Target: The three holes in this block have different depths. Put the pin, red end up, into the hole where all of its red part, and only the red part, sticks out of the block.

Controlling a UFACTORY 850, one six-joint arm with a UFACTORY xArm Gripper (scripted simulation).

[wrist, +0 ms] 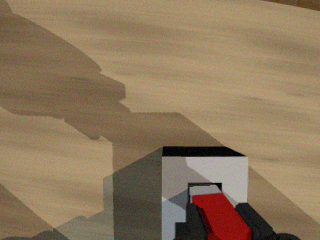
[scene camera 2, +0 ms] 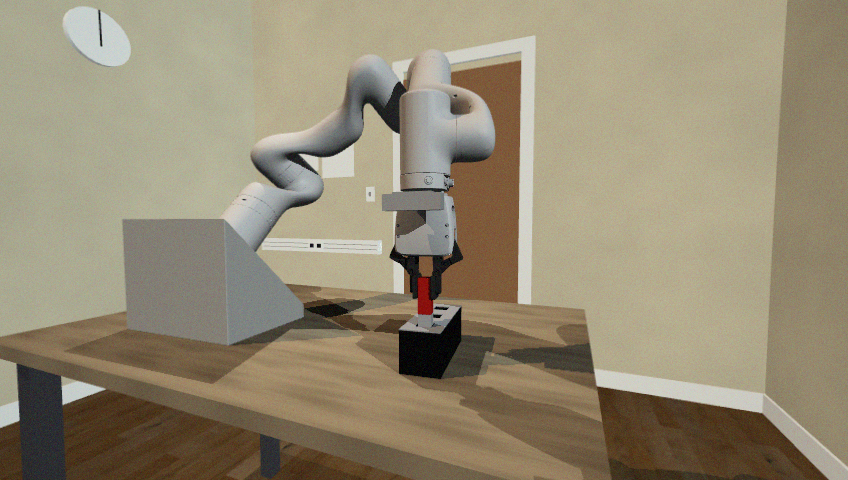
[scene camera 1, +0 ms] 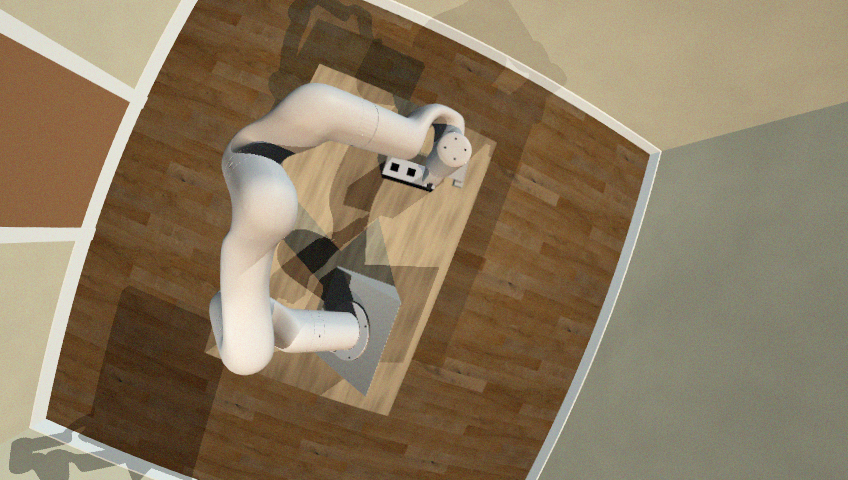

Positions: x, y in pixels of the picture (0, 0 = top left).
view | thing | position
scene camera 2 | gripper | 425, 297
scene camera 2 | black block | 425, 352
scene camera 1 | black block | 411, 174
